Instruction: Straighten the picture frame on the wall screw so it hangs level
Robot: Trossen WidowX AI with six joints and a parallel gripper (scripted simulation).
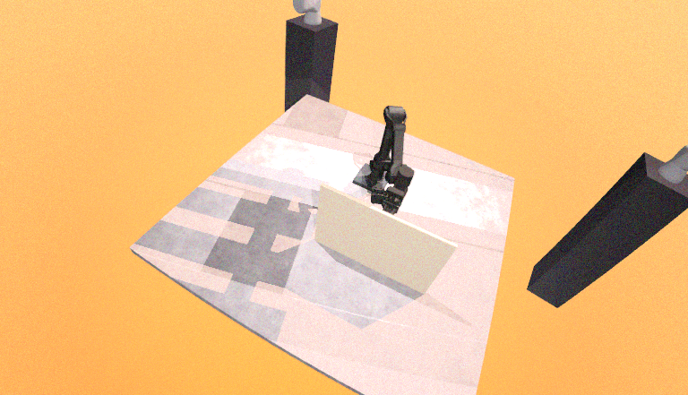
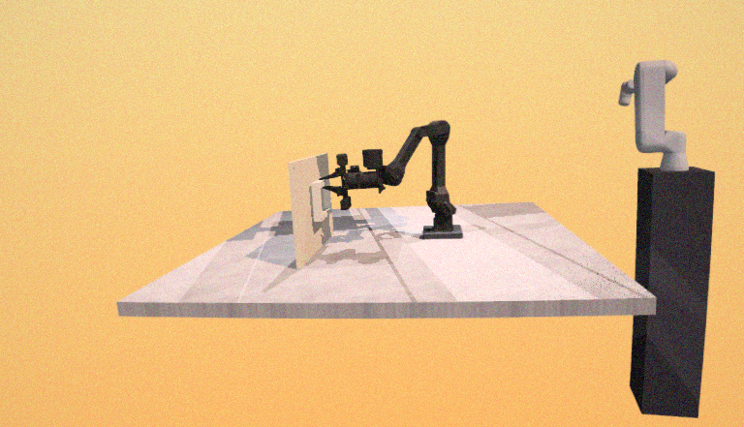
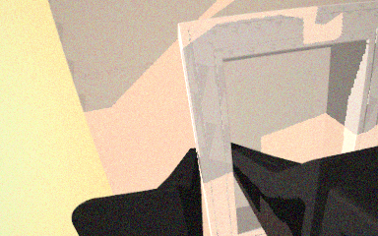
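My gripper tip is now 5 cm above the pale picture frame. Also, from my gripper tip: cream wall panel (7 cm below, 1 cm to the left, 1 cm ahead).
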